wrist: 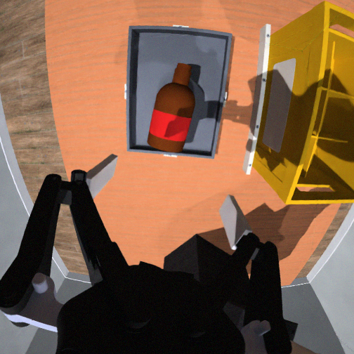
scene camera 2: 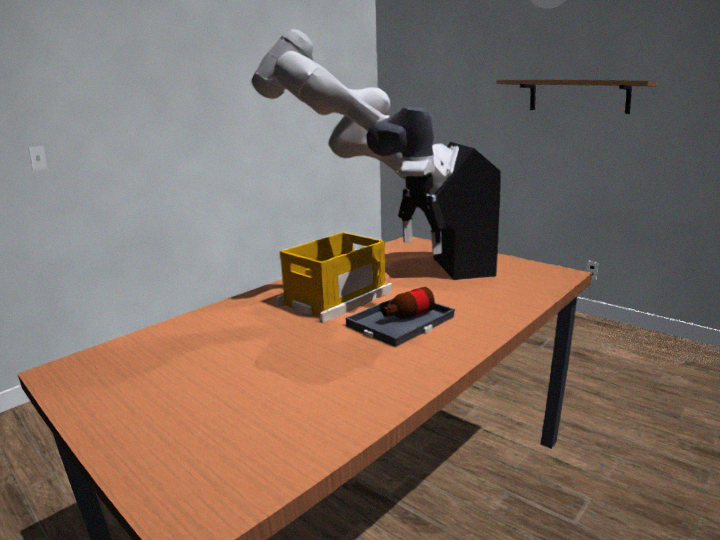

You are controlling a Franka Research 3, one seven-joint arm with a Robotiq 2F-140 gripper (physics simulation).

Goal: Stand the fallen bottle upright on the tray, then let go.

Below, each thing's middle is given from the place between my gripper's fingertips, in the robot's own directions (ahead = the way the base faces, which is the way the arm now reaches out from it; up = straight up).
My hand is 15 cm above the brown bottle (scene camera 2: pixel 421 300), 8 cm short of it and 1 cm to the left of it. Round my hand: white strip (scene camera 2: pixel 340 309) 18 cm to the right, 18 cm below, 6 cm ahead.
